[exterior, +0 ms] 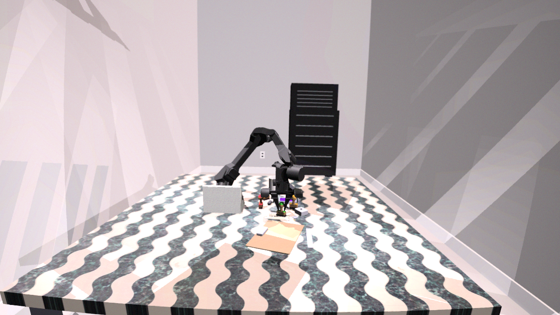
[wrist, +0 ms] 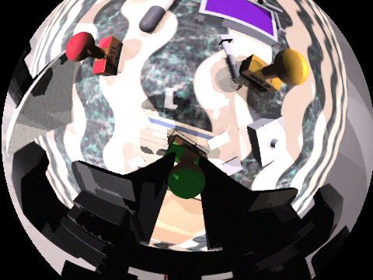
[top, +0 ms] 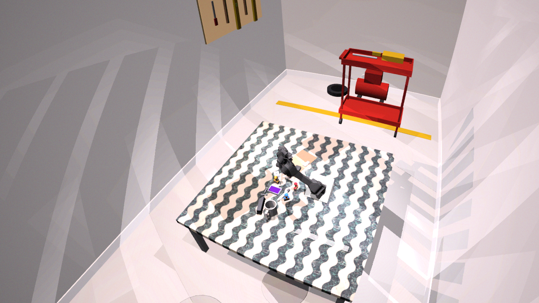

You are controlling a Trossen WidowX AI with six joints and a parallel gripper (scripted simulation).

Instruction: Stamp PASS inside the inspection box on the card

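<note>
The green stamp lies right at my gripper tip. From my gripper tip the other things lie so: yellow stamp (6 cm ahead, 9 cm to the left); ink pad (4 cm ahead, 18 cm to the left, 2 cm below); pink stamp (10 cm behind, 10 cm to the left).
</note>
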